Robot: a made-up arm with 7 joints. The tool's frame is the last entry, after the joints. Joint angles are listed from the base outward. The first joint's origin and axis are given. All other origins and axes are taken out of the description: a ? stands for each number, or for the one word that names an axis. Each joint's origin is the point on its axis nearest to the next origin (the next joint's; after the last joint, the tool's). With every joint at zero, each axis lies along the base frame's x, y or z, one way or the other. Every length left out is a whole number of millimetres.
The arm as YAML. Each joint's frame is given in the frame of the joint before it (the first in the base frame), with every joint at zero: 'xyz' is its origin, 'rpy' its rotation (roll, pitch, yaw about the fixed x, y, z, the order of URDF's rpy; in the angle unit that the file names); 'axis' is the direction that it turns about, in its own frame. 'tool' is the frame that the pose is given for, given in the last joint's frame.
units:
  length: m
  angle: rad
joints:
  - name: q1
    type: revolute
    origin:
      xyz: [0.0, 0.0, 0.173]
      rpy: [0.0, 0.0, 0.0]
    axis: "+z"
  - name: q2
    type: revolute
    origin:
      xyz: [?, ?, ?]
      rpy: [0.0, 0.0, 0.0]
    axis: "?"
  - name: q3
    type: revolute
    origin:
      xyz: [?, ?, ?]
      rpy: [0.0, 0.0, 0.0]
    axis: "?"
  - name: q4
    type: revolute
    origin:
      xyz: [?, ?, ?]
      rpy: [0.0, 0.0, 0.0]
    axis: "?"
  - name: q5
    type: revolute
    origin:
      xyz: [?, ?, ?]
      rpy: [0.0, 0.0, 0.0]
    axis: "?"
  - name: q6
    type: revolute
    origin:
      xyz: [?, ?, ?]
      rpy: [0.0, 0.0, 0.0]
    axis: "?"
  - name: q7
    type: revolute
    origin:
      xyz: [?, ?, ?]
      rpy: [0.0, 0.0, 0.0]
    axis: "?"
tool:
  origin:
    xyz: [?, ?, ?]
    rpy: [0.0, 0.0, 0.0]
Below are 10 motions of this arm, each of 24 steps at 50 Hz.
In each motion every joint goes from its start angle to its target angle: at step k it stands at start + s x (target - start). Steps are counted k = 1, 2, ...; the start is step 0. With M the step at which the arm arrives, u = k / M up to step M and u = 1 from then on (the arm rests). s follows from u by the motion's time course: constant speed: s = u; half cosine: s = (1 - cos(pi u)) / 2; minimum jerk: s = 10 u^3 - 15 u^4 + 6 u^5.
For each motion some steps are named. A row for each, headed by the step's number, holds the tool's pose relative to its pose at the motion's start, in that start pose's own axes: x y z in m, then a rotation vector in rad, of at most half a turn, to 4 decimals.
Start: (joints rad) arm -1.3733 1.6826 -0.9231 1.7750 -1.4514 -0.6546 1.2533
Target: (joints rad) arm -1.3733 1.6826 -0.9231 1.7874 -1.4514 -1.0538 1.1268
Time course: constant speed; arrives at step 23
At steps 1, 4, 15, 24:
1: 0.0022 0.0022 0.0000 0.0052 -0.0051 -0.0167
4: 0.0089 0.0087 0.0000 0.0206 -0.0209 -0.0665
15: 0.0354 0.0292 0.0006 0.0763 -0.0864 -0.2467
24: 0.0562 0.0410 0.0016 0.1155 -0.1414 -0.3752

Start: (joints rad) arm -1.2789 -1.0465 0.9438 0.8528 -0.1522 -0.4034 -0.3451
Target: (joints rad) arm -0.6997 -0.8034 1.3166 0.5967 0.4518 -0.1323 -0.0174
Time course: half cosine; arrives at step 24
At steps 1, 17, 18, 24:
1: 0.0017 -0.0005 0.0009 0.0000 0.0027 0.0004
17: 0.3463 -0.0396 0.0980 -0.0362 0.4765 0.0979
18: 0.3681 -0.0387 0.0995 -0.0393 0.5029 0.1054
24: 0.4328 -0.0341 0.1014 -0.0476 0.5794 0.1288

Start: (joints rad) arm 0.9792 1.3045 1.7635 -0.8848 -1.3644 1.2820 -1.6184
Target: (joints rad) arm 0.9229 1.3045 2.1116 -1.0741 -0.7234 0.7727 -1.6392
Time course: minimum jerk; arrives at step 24
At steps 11, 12, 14, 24:
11: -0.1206 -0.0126 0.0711 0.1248 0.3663 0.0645
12: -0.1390 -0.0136 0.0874 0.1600 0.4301 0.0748
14: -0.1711 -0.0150 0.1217 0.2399 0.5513 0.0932
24: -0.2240 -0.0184 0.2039 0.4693 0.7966 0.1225

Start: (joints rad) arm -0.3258 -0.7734 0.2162 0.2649 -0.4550 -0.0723 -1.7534
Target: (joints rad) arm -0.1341 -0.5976 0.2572 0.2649 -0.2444 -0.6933 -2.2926
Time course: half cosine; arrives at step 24
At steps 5, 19, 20, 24:
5: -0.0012 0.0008 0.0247 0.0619 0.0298 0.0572
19: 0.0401 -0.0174 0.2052 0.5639 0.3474 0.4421
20: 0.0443 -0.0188 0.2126 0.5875 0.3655 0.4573
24: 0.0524 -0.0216 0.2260 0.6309 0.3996 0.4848

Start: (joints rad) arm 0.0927 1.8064 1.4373 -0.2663 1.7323 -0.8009 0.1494
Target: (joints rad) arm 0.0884 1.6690 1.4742 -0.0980 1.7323 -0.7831 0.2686
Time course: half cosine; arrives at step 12
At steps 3, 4, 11, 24:
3: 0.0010 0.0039 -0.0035 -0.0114 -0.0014 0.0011
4: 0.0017 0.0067 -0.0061 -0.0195 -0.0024 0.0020
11: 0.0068 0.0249 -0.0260 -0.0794 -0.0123 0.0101
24: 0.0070 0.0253 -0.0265 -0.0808 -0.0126 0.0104

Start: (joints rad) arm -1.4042 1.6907 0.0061 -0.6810 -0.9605 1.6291 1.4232
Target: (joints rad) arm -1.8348 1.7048 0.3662 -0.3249 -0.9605 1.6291 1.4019
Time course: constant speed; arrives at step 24
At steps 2, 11, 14, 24:
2: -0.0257 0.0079 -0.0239 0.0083 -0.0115 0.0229
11: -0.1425 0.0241 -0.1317 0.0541 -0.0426 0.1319
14: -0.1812 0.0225 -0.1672 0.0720 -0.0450 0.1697
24: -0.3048 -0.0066 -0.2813 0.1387 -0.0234 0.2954

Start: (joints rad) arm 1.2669 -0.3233 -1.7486 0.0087 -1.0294 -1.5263 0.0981
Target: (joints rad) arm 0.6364 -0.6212 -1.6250 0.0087 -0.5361 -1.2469 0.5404
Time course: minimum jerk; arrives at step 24
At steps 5, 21, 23, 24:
5: 0.0049 0.0175 -0.0283 -0.0663 0.0501 -0.0115
21: -0.0891 0.1552 -0.4963 -1.0397 0.6352 -0.0761
23: -0.0932 0.1555 -0.5041 -1.0559 0.6428 -0.0760
24: -0.0934 0.1555 -0.5044 -1.0567 0.6431 -0.0760

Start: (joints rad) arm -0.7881 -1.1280 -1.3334 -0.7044 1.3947 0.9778 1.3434
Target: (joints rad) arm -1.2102 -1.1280 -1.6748 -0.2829 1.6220 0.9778 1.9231
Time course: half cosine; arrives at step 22
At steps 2, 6, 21, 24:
2: 0.0050 -0.0021 -0.0059 -0.0216 -0.0036 -0.0034
6: 0.0412 -0.0222 -0.0501 -0.1843 -0.0276 -0.0270
21: 0.1892 -0.2471 -0.2441 -1.0402 -0.0848 -0.0781
24: 0.1898 -0.2490 -0.2449 -1.0453 -0.0849 -0.0780

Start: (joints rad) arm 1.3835 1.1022 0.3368 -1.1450 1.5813 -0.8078 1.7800
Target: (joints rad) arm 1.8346 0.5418 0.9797 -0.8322 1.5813 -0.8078 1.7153
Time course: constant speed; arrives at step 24
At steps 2, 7, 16, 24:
2: 0.0354 -0.0087 -0.0151 0.0730 0.0052 0.0373
7: 0.1285 -0.0259 -0.0471 0.2421 0.0296 0.1302
16: 0.3088 -0.0397 -0.0801 0.4921 0.1119 0.2904
24: 0.4759 -0.0341 -0.0769 0.6480 0.2193 0.4141

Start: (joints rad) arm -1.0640 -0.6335 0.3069 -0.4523 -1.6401 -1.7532 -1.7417
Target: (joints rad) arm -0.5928 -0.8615 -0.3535 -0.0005 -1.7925 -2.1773 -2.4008
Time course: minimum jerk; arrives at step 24
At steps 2, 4, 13, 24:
2: -0.0044 -0.0009 0.0023 0.0029 0.0038 0.0066
4: -0.0306 -0.0070 0.0159 0.0200 0.0266 0.0460
13: -0.3641 -0.2181 0.2794 0.2841 0.4806 0.7049
24: -0.4403 -0.4303 0.4613 0.3700 0.8774 1.1488

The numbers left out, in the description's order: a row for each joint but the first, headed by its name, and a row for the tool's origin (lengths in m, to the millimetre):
q2: xyz -0.76 0.03 0.0, axis -x
q3: xyz 0.0 0.051 0.24, axis -z
q4: xyz -0.107 -0.122 0.0, axis -y
q5: xyz -0.148 0.0 -0.095, axis +x
q6: xyz 0.0 0.209 0.0, axis +y
q7: xyz -0.133 0.0 -0.01, axis -x
tool: xyz 0.0 0.118 0.02

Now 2 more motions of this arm.
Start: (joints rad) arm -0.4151 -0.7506 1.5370 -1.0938 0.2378 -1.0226 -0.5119
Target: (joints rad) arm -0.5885 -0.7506 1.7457 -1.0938 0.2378 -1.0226 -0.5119
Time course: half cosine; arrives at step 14
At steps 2, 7, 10, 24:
2: -0.0020 0.0005 -0.0047 0.0071 -0.0085 -0.0137
7: -0.0172 0.0063 -0.0461 0.0713 -0.0839 -0.1397
10: -0.0242 0.0114 -0.0731 0.1152 -0.1336 -0.2285
24: -0.0272 0.0148 -0.0886 0.1415 -0.1627 -0.2828

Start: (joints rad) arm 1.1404 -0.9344 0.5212 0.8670 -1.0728 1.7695 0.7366
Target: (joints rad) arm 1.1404 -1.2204 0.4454 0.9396 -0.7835 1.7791 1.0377
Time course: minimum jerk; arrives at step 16
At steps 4, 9, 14, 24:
4: -0.0140 -0.0063 -0.0068 -0.0406 -0.0227 0.0495
9: -0.0736 -0.0521 -0.0419 -0.2291 -0.1581 0.2857
14: -0.1035 -0.0969 -0.0678 -0.3490 -0.2788 0.4443
24: -0.1045 -0.0990 -0.0689 -0.3538 -0.2845 0.4510

